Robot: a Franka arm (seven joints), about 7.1 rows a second.
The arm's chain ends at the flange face. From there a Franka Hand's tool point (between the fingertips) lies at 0.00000 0.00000 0.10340 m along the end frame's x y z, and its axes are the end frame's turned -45 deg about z.
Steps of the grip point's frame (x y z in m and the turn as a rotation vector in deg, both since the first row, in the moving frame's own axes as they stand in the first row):
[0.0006 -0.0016 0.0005 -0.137 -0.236 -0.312]
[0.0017 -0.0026 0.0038 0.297 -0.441 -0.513]
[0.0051 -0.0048 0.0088 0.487 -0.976 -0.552]
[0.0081 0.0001 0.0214 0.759 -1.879 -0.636]
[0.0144 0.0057 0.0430 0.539 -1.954 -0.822]
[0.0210 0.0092 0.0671 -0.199 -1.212 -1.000]
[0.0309 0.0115 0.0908 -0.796 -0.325 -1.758]
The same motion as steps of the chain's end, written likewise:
[-0.0006 -0.0020 0.0005 -0.264 -0.070 -0.312]
[0.0003 -0.0032 0.0038 -0.102 -0.522 -0.513]
[0.0021 -0.0076 0.0088 -0.346 -1.034 -0.552]
[0.0092 -0.0071 0.0215 -0.792 -1.865 -0.636]
[0.0174 -0.0080 0.0431 -1.001 -1.763 -0.822]
[0.0226 -0.0102 0.0671 -0.998 -0.716 -1.000]
[0.0294 -0.0151 0.0908 -0.793 0.333 -1.758]

